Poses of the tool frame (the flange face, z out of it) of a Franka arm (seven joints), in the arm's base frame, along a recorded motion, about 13 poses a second.
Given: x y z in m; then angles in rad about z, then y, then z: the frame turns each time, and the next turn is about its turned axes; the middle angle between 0 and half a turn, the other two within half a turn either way.
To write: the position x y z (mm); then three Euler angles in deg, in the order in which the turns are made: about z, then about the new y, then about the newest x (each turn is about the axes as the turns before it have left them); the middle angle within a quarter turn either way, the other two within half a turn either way. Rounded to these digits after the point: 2 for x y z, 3 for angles.
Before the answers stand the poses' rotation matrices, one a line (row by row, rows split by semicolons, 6 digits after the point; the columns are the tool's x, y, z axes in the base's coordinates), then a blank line. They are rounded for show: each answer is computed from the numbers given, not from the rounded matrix.
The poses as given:
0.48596, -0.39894, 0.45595, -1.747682, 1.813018, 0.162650
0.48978, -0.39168, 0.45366, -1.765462, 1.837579, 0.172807
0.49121, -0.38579, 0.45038, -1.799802, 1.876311, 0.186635
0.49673, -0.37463, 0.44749, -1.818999, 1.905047, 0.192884
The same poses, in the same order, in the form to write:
0.201057 0.964569 -0.170828; 0.204506 -0.211878 -0.955659; -0.957994 0.157207 -0.239860
0.218937 0.957731 -0.186595; 0.221536 -0.235032 -0.946405; -0.950257 0.165865 -0.263629
0.247804 0.944310 -0.216497; 0.245722 -0.277421 -0.928794; -0.937131 0.176961 -0.300784
0.264914 0.935931 -0.232066; 0.265020 -0.302065 -0.915708; -0.927138 0.181081 -0.328061

485.96, -398.94, 455.95, 45.487, 73.334, 146.759
489.78, -391.68, 453.66, 45.338, 71.852, 147.823
491.21, -385.79, 450.38, 44.758, 69.575, 149.530
496.73, -374.63, 447.49, 45.011, 67.993, 151.102

